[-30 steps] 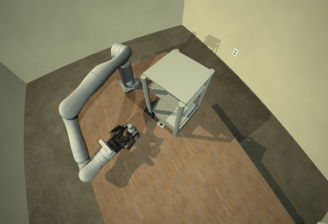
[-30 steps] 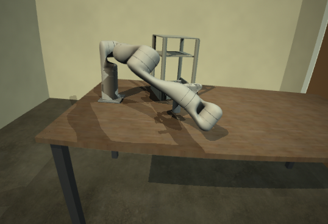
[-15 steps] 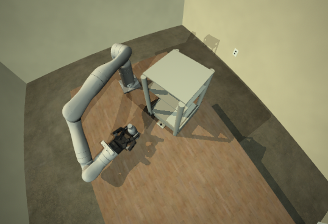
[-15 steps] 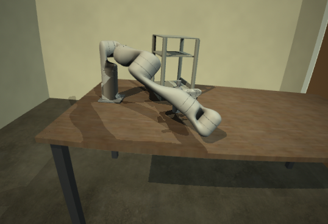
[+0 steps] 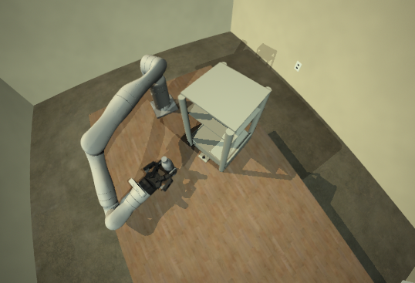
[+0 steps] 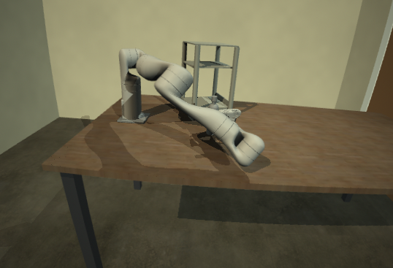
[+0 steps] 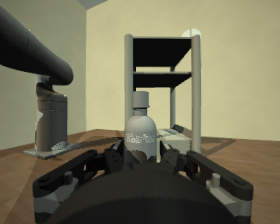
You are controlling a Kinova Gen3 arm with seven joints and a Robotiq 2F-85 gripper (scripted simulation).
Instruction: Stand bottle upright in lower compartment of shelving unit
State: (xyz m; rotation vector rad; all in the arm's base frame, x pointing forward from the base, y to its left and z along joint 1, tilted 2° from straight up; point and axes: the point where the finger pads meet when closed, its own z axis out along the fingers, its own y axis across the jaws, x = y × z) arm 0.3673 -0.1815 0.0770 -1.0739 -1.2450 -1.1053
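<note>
My hand is 2 cm below the grey bottle. The rest, counted from my hand: shelving unit: 28 cm to the left, 10 cm above, 2 cm ahead.
</note>
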